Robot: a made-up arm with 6 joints.
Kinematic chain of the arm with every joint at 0, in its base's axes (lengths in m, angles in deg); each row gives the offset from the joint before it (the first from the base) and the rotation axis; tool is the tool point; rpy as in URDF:
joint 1: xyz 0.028 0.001 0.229 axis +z
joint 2: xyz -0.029 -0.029 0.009 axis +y
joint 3: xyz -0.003 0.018 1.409 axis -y
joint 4: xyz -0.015 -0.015 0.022 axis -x
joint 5: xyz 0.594 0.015 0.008 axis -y
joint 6: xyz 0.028 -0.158 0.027 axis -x
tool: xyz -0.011 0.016 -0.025 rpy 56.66 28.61 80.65
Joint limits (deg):
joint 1: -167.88..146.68
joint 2: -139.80..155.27
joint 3: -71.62..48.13
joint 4: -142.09..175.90
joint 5: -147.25..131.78
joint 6: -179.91..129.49
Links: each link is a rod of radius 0.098 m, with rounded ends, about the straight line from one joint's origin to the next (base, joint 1, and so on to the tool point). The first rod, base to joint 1, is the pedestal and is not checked.
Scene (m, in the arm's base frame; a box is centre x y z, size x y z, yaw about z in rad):
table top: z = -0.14
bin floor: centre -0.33 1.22 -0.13 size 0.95 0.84 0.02 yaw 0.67
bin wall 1: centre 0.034 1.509 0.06 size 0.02 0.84 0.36 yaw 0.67
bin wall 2: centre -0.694 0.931 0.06 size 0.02 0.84 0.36 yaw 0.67
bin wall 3: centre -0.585 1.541 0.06 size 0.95 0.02 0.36 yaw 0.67
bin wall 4: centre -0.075 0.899 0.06 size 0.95 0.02 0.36 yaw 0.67
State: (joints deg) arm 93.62 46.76 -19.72 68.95 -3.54 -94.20
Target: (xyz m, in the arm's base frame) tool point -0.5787 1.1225 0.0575
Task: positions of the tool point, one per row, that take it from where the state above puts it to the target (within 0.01 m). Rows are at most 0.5 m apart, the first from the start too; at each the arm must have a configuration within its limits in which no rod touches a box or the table.
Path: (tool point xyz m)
1: -0.3393 1.3162 0.3672
2: -0.5787 1.1225 0.0576

